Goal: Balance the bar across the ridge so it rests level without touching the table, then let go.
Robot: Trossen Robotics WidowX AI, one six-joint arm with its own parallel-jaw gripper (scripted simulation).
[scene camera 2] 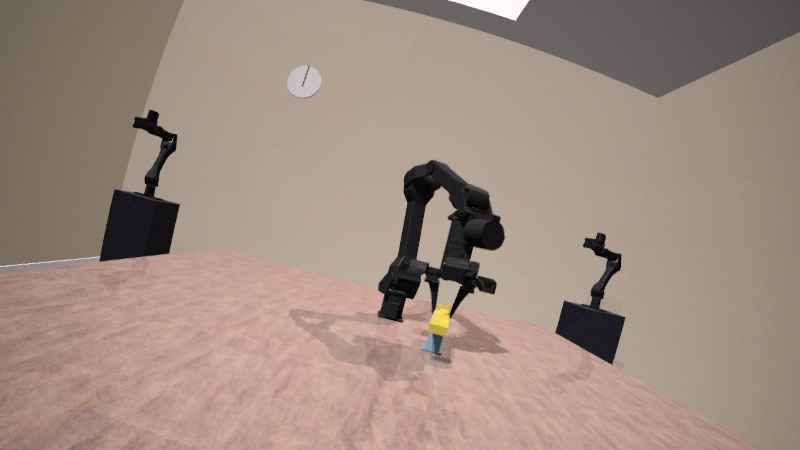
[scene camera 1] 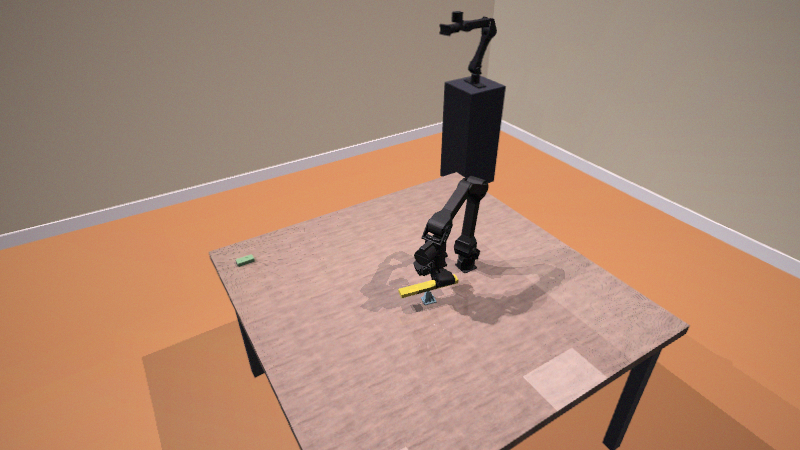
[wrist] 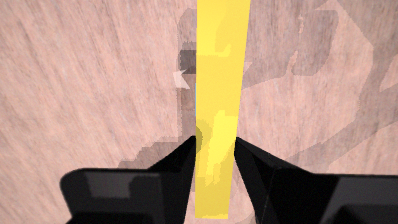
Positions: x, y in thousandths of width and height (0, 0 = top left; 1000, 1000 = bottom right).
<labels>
My gripper shows in scene camera 2 (552, 703), in scene camera 1 (544, 632) and in the wrist view (539, 627).
</labels>
